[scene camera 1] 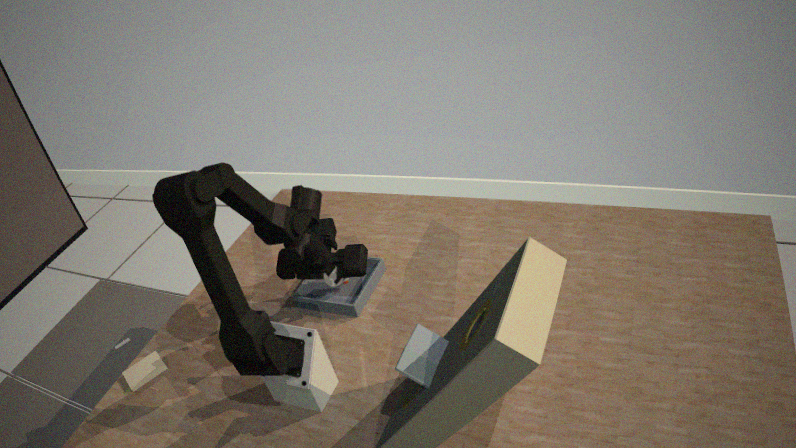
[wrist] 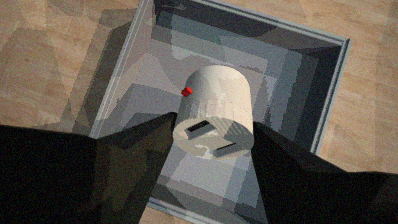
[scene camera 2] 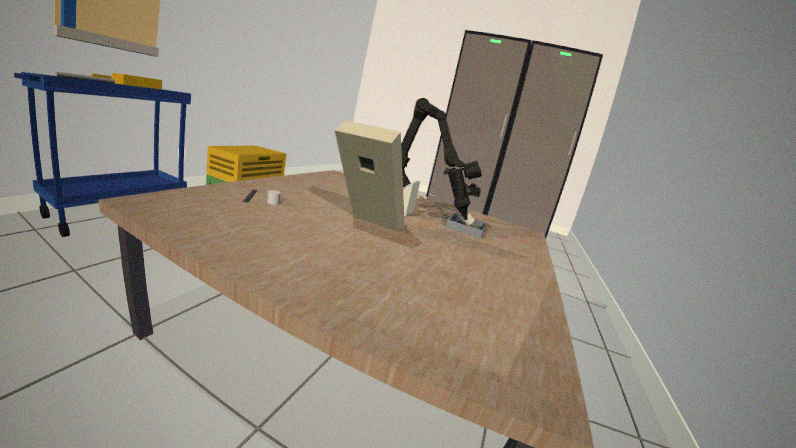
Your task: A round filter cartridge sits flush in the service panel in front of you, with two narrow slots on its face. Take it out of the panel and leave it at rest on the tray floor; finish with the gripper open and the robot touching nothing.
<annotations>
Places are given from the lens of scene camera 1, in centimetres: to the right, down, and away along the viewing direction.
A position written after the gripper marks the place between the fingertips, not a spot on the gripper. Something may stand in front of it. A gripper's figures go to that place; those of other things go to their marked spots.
gripper (scene camera 1: 335, 276): -13, 11, 123
service panel (scene camera 1: 500, 339): 11, 12, 62
tray (scene camera 1: 313, 294): -18, 15, 126
The marked spots on the service panel and the tray are 71 cm apart.
</annotations>
